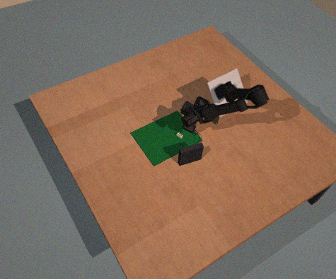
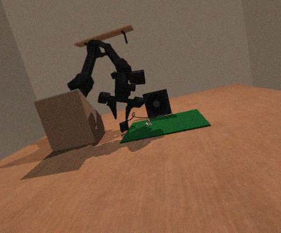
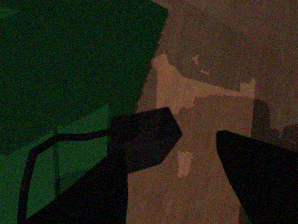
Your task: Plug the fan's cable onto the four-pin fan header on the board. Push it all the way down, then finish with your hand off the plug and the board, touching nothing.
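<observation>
Right now my gripper tip is 3 cm above the black plug. The rest, counted from my gripper tip: green board: 16 cm ahead, 1 cm to the right, 7 cm below; dark square fan: 16 cm ahead, 17 cm to the left.
</observation>
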